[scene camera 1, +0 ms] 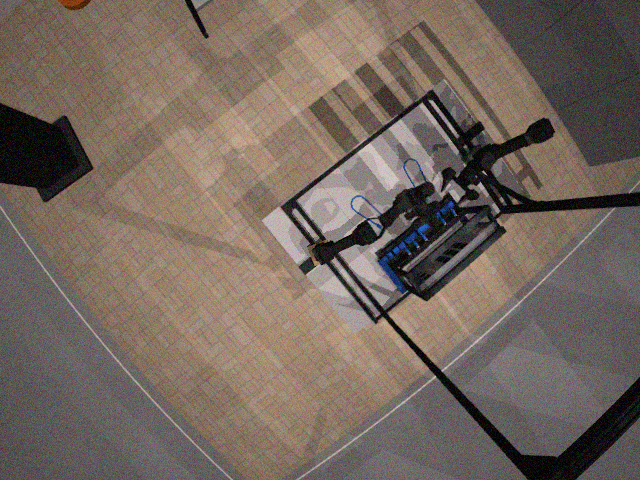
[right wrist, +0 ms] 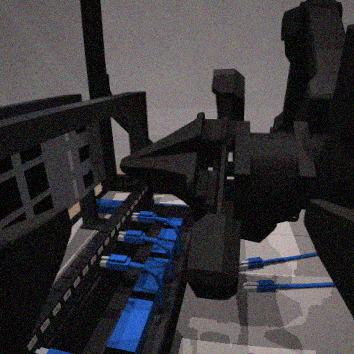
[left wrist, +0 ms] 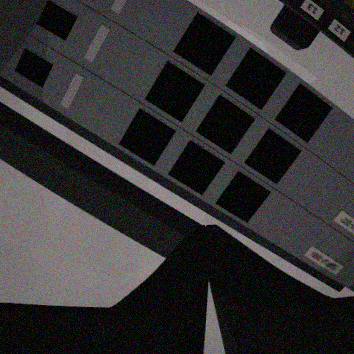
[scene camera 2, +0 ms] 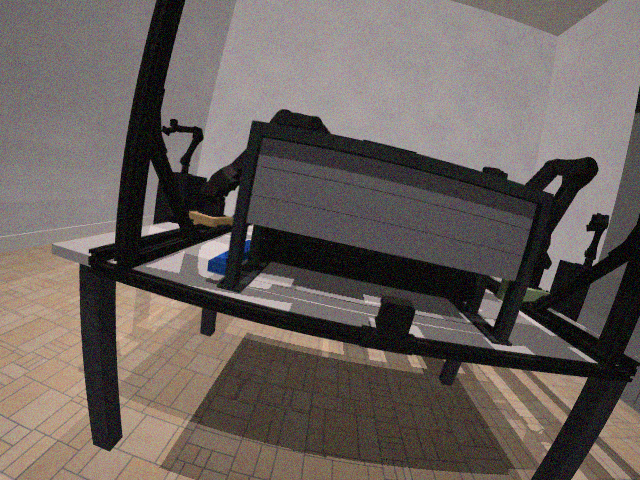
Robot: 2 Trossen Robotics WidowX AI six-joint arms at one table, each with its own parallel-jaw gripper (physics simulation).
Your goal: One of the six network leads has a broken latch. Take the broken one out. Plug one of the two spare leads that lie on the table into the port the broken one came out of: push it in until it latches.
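Pixels of known places: left gripper, fingertip midpoint: [scene camera 1: 436, 229] [right wrist: 121, 165] [left wrist: 205, 235]; right gripper, fingertip midpoint: [scene camera 1: 449, 198] [right wrist: 188, 215]; left arm's base, origin of the base link: [scene camera 1: 320, 252] [scene camera 2: 211, 214].
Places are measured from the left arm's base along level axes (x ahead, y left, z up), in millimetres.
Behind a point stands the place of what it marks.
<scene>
The dark rack [scene camera 1: 447, 252] {x 544, y -203, z 119 mm} [scene camera 2: 390, 210] {x 551, y -258, z 128 mm} stands on the table [scene camera 1: 385, 167] {x 462, y 276, z -46 mm}. In the right wrist view three blue leads [right wrist: 144, 218] {x 397, y -141, z 43 mm} [right wrist: 131, 237] {x 448, y -126, z 44 mm} [right wrist: 116, 261] {x 496, y -110, z 46 mm} are plugged into its port strip [right wrist: 88, 260] {x 524, y -123, z 62 mm}. Two spare blue leads [right wrist: 256, 262] {x 326, y 14, z -37 mm} [right wrist: 263, 286] {x 374, y 36, z -37 mm} lie on the table beside the rack, and their loops [scene camera 1: 365, 208] [scene camera 1: 415, 170] {x 631, y 216, z -41 mm} show from above. My left gripper [left wrist: 205, 235] {x 508, y -76, z 169 mm} [right wrist: 121, 165] {x 508, y -76, z 169 mm} is shut and empty. It hangs above the plugged leads, facing the rack's panel of dark square openings [left wrist: 211, 123] {x 540, y -206, z 135 mm}. My right gripper [scene camera 1: 449, 177] is open and empty beside the rack's far end.
A black frame [scene camera 1: 366, 138] {x 421, y 435, z -26 mm} borders the table and a black pole [scene camera 1: 461, 395] {x 183, y -392, z 722 mm} runs off from it. A tan block [scene camera 1: 316, 250] {x -15, y 26, z 80 mm} [scene camera 2: 209, 219] {x 38, y -50, z -7 mm} sits at the left arm's base. Blue cable runs [right wrist: 133, 323] {x 524, y -72, z -5 mm} [scene camera 2: 223, 262] {x 329, y -334, z -5 mm} lie under the port strip.
</scene>
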